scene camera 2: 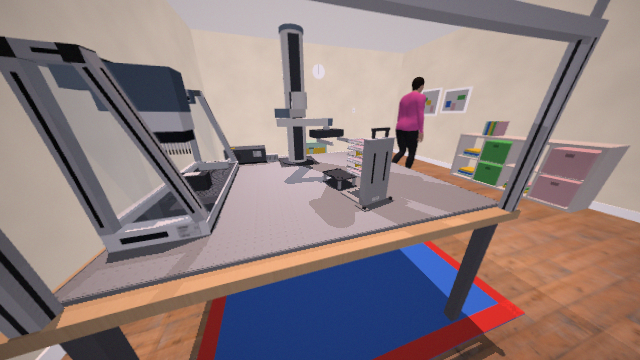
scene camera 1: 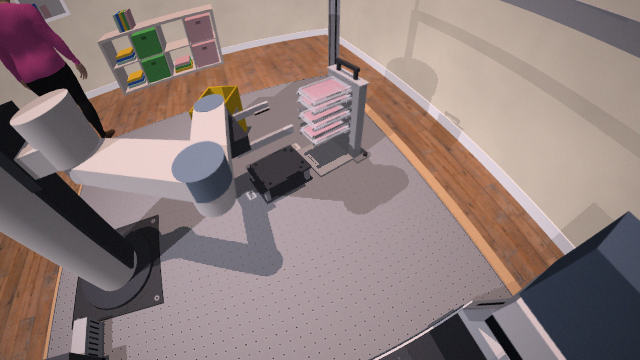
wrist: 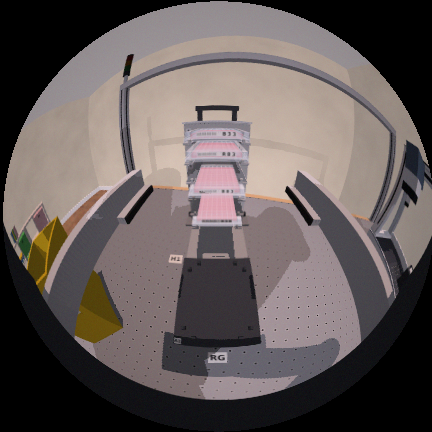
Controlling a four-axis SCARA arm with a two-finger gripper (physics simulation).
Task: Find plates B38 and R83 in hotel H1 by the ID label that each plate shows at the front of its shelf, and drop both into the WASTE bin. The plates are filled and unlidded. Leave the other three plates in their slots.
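Frame: origin at the arm's base, x ahead, y left, z up, level; millimetres.
Seen in the pictures: gripper, between the fingertips: (scene camera 2: pixel 343 142) (scene camera 1: pixel 279 115) (wrist: pixel 218 175); arm's base, origin of its link: (scene camera 2: pixel 297 162) (scene camera 1: pixel 120 269).
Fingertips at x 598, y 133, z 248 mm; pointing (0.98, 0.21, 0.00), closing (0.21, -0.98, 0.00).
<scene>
Offsets run from my fingertips to a thing's middle. "pt": to the spot under its first point.
My gripper (scene camera 1: pixel 280 117) (wrist: pixel 218 175) is open and empty, its fingers spread wide and pointing at hotel H1 {174 mm ahead, 53 mm left, 75 mm down} (scene camera 1: pixel 358 115) (scene camera 2: pixel 376 170) (wrist: pixel 217 124) from a short way off. The hotel holds pink-filled plates on its shelves. In the wrist view the top plate {144 mm ahead, 36 mm left, 23 mm up} (wrist: pixel 215 134) reads B33. The plate below it {144 mm ahead, 36 mm left, 5 mm down} (wrist: pixel 216 153) seems to read R83. The third plate {144 mm ahead, 36 mm left, 61 mm down} (wrist: pixel 217 180) has a label like B83, blurred. The lowest plate {144 mm ahead, 36 mm left, 117 mm down} (wrist: pixel 216 210) has a label too small to read. No B38 label is readable. The yellow WASTE bin {163 mm back, 260 mm left, 135 mm down} (scene camera 1: pixel 227 92) (wrist: pixel 97 312) stands left of the gripper; its inside is hidden.
A black platform {27 mm back, 4 mm right, 200 mm down} (scene camera 1: pixel 279 167) (scene camera 2: pixel 340 175) (wrist: pixel 217 300) stands before the hotel, with an RG tag {130 mm back, 28 mm right, 235 mm down} (wrist: pixel 217 357) on the table in front. A large framed machine {pt 188 mm ahead, 678 mm right, 133 mm up} (scene camera 2: pixel 145 115) stands at the table's other side. A person (scene camera 1: pixel 40 45) (scene camera 2: pixel 412 115) stands beyond the table, near a shelf unit.
</scene>
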